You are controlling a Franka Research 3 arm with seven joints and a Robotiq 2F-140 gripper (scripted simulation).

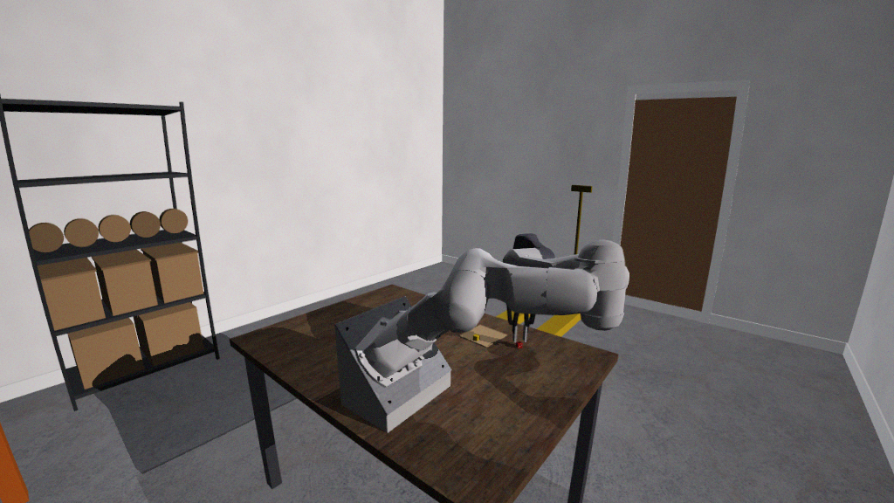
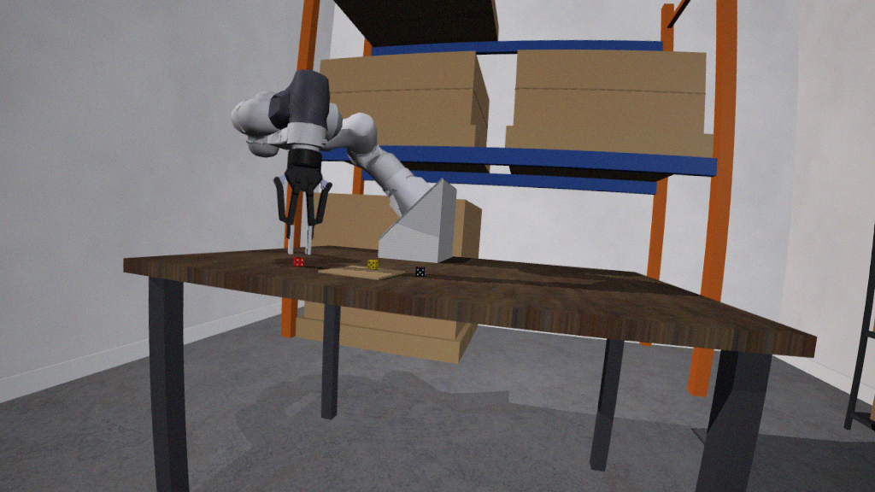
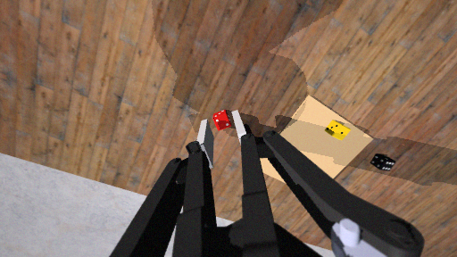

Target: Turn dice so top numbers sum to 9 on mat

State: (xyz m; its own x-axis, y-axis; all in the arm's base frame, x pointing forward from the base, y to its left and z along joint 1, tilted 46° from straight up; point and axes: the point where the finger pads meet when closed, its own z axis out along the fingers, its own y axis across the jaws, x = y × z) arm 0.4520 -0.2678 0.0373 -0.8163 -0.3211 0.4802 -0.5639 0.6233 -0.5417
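Right now the red die is 50 mm below my hand. Also, from my hand: yellow die: 40 mm behind, 170 mm to the left, 50 mm below; black die: 10 mm behind, 280 mm to the left, 50 mm below; tan mat: 20 mm ahead, 160 mm to the left, 60 mm below.
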